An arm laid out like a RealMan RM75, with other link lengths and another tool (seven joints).
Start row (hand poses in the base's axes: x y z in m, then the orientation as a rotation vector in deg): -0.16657, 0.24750, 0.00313, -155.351, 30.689, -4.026
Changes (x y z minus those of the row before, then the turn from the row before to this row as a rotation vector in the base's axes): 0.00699, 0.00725, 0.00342, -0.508, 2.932, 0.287; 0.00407, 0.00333, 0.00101, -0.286, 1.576, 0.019; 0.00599, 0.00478, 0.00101, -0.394, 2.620, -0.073; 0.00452, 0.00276, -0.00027, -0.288, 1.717, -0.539; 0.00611, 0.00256, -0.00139, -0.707, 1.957, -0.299; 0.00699, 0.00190, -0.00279, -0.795, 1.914, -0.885; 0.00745, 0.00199, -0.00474, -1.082, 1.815, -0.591; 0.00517, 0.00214, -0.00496, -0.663, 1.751, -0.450; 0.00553, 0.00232, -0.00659, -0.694, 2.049, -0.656; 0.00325, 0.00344, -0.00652, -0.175, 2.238, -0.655; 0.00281, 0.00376, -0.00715, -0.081, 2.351, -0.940; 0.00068, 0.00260, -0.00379, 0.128, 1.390, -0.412; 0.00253, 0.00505, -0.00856, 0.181, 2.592, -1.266; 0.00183, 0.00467, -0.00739, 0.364, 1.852, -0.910
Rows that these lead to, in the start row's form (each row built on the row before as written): -0.15958, 0.25475, 0.00655, -156.388, 31.199, -0.111; -0.15551, 0.25808, 0.00756, -156.887, 31.655, 1.972; -0.14952, 0.26286, 0.00857, -157.552, 32.536, 5.455; -0.14500, 0.26562, 0.00830, -157.825, 33.789, 7.628; -0.13889, 0.26818, 0.00691, -158.567, 34.871, 10.098; -0.13190, 0.27008, 0.00412, -159.141, 36.774, 12.379; -0.12445, 0.27207, -0.00062, -160.051, 38.339, 14.530; -0.11928, 0.27421, -0.00558, -160.580, 39.571, 16.751; -0.11375, 0.27653, -0.01217, -161.020, 41.167, 19.370; -0.11050, 0.27997, -0.01869, -160.922, 42.609, 22.414; -0.10769, 0.28373, -0.02584, -160.532, 44.421, 25.606; -0.10701, 0.28633, -0.02963, -160.178, 45.213, 27.565; -0.10448, 0.29138, -0.03819, -159.236, 47.379, 31.116; -0.10265, 0.29605, -0.04558, -158.287, 48.802, 33.708
